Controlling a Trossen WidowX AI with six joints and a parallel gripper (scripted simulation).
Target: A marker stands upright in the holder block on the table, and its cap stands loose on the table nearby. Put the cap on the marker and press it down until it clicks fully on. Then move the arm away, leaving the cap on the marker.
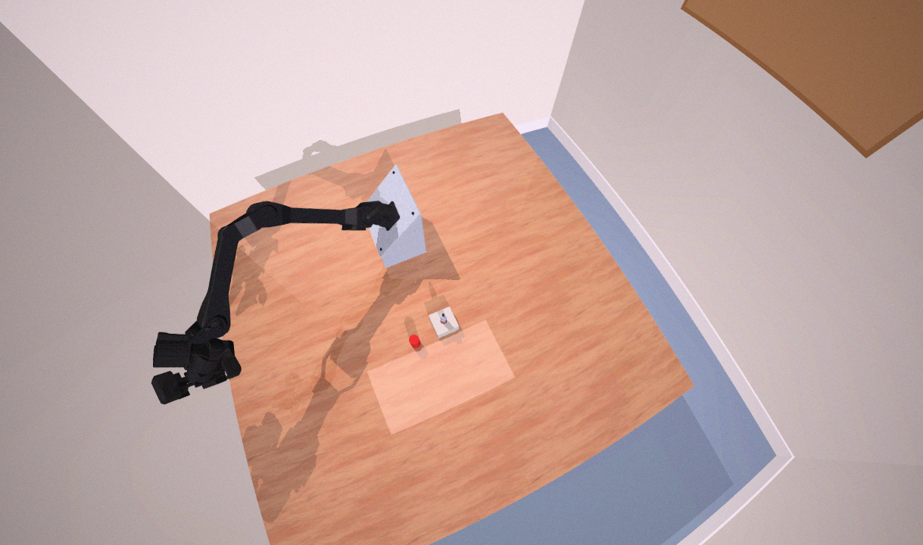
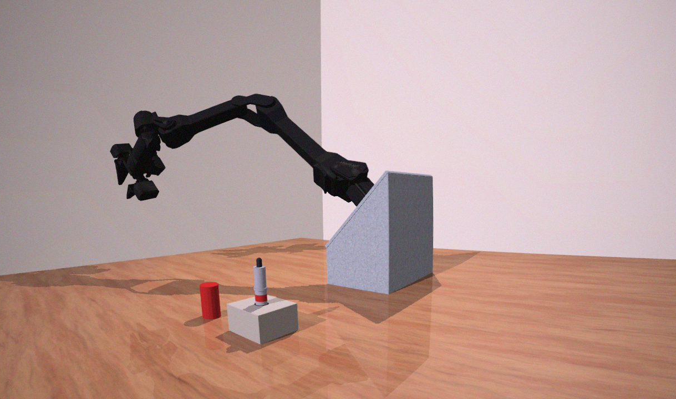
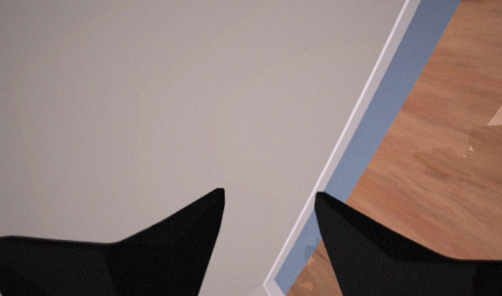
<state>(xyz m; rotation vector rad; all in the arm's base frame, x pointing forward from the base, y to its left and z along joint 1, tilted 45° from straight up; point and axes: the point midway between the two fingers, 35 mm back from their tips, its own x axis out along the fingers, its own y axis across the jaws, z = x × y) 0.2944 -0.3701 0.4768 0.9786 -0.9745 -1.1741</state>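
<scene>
Right now my gripper tip is 40 mm short of the marker cap, 560 mm to the right of it and 170 mm above it. From my gripper tip the other things lie so: holder block (20 mm ahead, 660 mm to the left, 180 mm below).
</scene>
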